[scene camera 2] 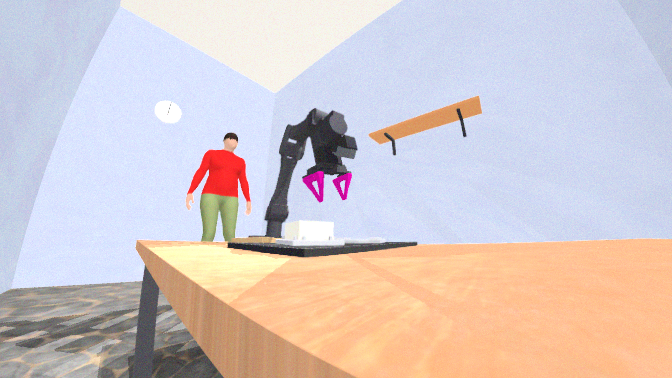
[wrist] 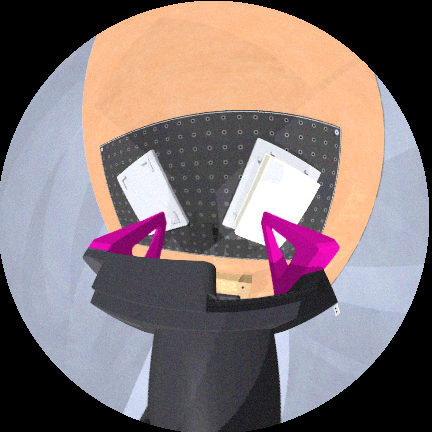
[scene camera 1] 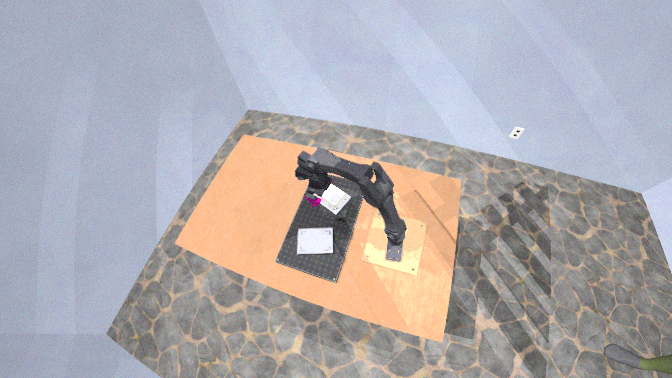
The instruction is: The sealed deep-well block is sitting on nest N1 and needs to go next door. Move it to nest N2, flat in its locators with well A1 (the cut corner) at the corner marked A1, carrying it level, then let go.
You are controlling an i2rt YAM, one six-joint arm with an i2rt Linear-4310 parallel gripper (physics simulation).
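Frame: origin at the arm's base, x down, y right, z back, level; metres.
Where they show: gripper, between the fingertips: point(scene camera 2: 333, 200) point(wrist: 213, 216) point(scene camera 1: 318, 198); arm's base, origin of its link: point(scene camera 2: 272, 240) point(scene camera 1: 395, 239).
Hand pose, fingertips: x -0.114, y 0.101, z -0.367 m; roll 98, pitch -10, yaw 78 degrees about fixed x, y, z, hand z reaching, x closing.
Note:
Each offset is from my fingertips to the top centre of the thing. Level surfaces: height alone.
The white sealed deep-well block @[dz +0.031, dx +0.065, dy +0.073 m] point(scene camera 1: 334, 196) point(scene camera 2: 312, 229) point(wrist: 282, 195) sits on the pale plate of nest N1 @[dz +0.031, dx +0.097, dy +0.073 m] point(scene camera 1: 333, 210) point(scene camera 2: 300, 242) point(wrist: 245, 185). Its cut corner cannot be made out. Nest N2 @[dz +0.004, dx +0.101, dy -0.166 m] point(scene camera 1: 315, 241) point(scene camera 2: 364, 240) point(wrist: 152, 192) is a bare, light plate with corner locators; its A1 mark is not legible. My gripper point(scene camera 2: 332, 200) point(wrist: 213, 216) is open and empty, pointing down well above the block's height. In the wrist view the right magenta finger overlaps the block's near end and the left one overlaps N2's near edge. In scene view 1 the wrist hides part of the gripper.
Both nests stand on a black perforated board @[dz +0.020, dx +0.118, dy -0.056 m] point(scene camera 1: 310, 267) point(scene camera 2: 305, 252) point(wrist: 215, 130) on the wooden table @[dx +0.131 m] point(scene camera 1: 240, 200) point(scene camera 2: 475, 300) point(wrist: 200, 65). The arm's base stands on a pale plate point(scene camera 1: 415, 250) beside the board. A person point(scene camera 2: 222, 172) stands behind the table. A wall shelf point(scene camera 2: 430, 120) hangs behind.

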